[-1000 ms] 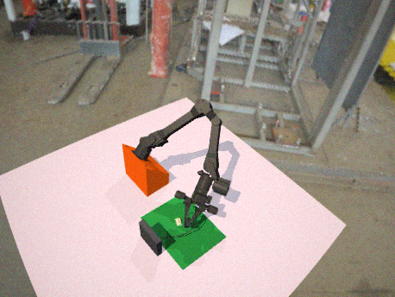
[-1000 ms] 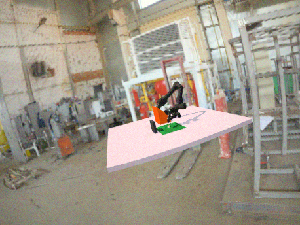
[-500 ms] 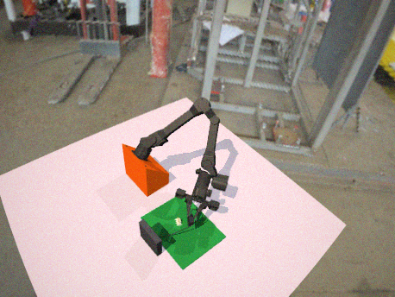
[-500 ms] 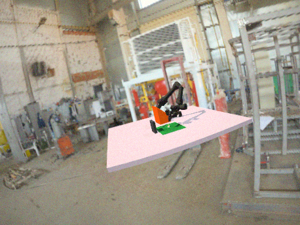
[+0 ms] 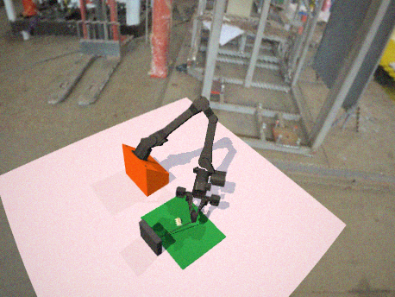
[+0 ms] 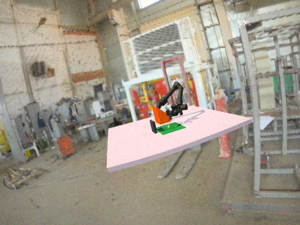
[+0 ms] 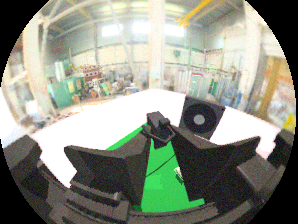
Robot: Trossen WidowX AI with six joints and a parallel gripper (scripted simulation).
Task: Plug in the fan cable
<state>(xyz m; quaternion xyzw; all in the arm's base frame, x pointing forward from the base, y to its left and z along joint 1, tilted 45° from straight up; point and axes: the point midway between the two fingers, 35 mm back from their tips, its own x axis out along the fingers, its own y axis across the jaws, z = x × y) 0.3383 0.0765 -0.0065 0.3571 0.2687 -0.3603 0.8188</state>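
My gripper tip is now 10 mm above the dark plug. Round my gripper tip: green board: 130 mm below, 30 mm to the right, 30 mm behind; then black fan: 180 mm to the right, 60 mm below, 40 mm behind; then four-pin fan header: 120 mm below, 60 mm behind, 20 mm to the right.
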